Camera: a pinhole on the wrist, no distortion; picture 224 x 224 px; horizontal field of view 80.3 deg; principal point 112.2 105.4 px. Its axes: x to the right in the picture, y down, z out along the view. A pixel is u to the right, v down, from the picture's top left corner.
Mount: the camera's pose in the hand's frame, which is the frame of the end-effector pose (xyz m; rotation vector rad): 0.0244 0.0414 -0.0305 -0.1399 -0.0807 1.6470
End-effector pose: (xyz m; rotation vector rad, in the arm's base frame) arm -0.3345 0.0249 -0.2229 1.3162 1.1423 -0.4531
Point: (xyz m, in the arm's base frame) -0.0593 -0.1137 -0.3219
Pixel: 149.1 15.7
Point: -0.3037 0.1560 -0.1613
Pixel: behind the camera
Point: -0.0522 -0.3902 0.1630
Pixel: 185.5 175.9
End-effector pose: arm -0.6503 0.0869 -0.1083 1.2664 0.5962 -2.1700
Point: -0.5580 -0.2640 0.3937
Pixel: 180.2 199.6
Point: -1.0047 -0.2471 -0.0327
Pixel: 94.9 50.8
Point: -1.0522 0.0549 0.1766
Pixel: 15.8 126.8
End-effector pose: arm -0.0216 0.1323 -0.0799 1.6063 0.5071 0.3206
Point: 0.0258 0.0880 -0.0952
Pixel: 37.2 98.9
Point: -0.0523 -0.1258 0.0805
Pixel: 180.8 186.0
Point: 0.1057 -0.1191 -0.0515
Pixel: 114.2 105.4
